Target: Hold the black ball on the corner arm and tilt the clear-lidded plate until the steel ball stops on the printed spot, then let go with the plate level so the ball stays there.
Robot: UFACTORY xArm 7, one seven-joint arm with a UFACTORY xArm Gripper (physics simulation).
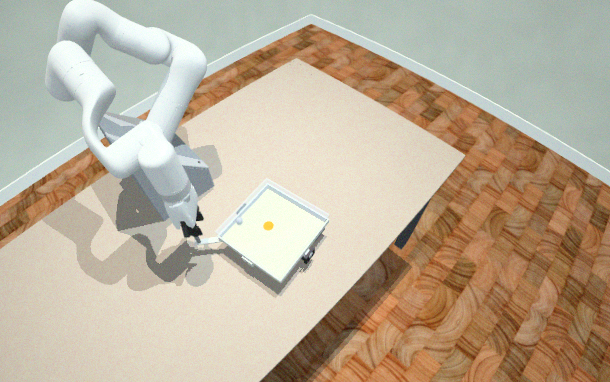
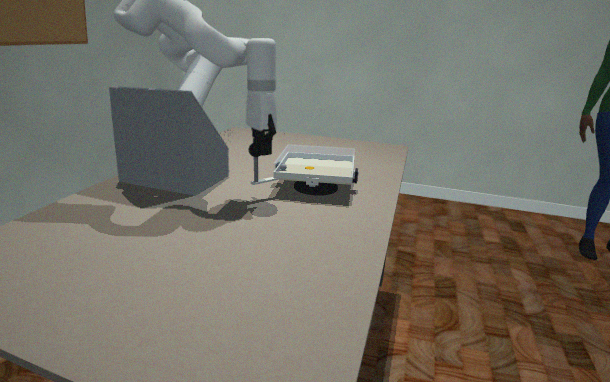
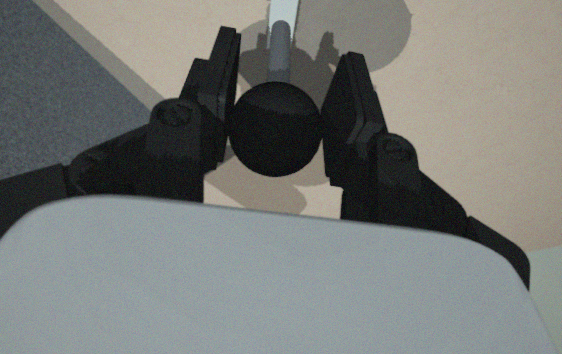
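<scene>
My gripper is shut on the black ball, with a finger on each side of it. The ball tops a grey post on the pale corner arm. The clear-lidded plate looks about level; a slight tilt is hard to tell. The steel ball is near the plate's wall on the robot's side, off the orange printed spot.
A dark round base is under the plate. A black knob sticks out from the plate's far side. The grey angular robot mount stands beside the arm. A person stands on the floor at the right.
</scene>
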